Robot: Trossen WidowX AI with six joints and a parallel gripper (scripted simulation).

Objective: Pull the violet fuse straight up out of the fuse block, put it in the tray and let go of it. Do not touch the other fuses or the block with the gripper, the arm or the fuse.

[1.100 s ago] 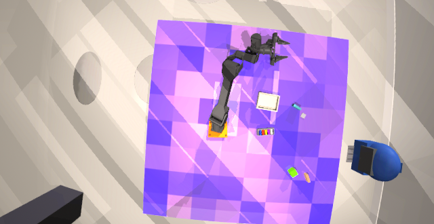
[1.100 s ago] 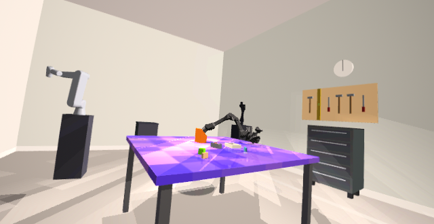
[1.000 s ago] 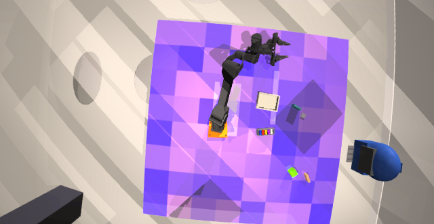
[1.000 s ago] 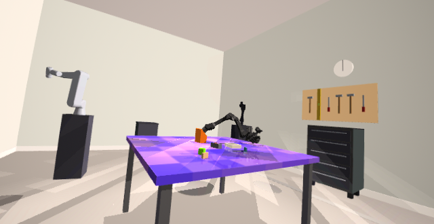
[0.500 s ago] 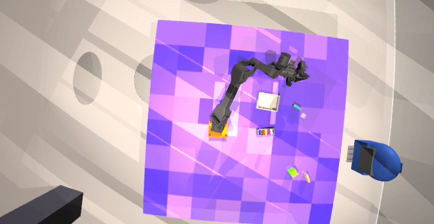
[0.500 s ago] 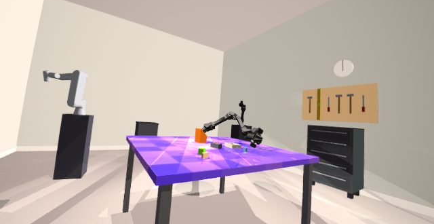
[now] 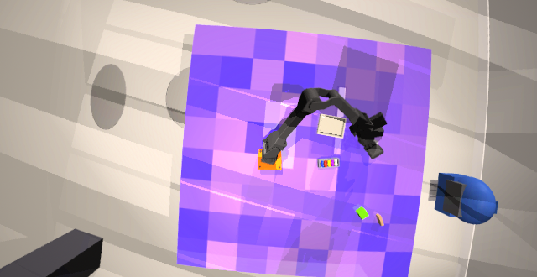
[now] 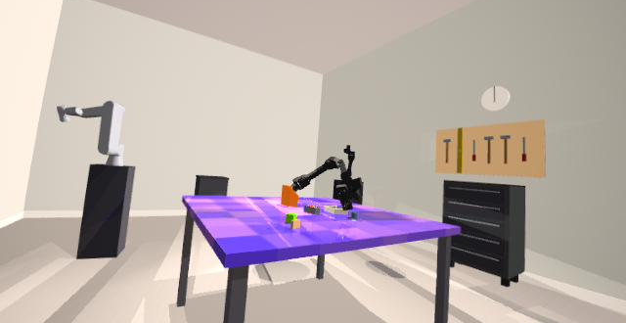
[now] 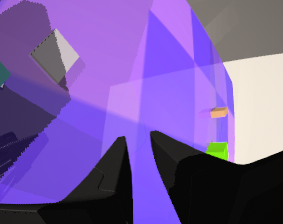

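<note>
Right now my gripper tip is 16 cm past the violet fuse, 11 cm to the left of it and 3 cm above it. Also, from my gripper tip: tan tray: 21 cm behind, 7 cm to the left, 6 cm below; then yellow fuse: 18 cm behind, 11 cm to the right, 3 cm below; then red fuse: 20 cm behind, 12 cm to the right, 3 cm below.
</note>
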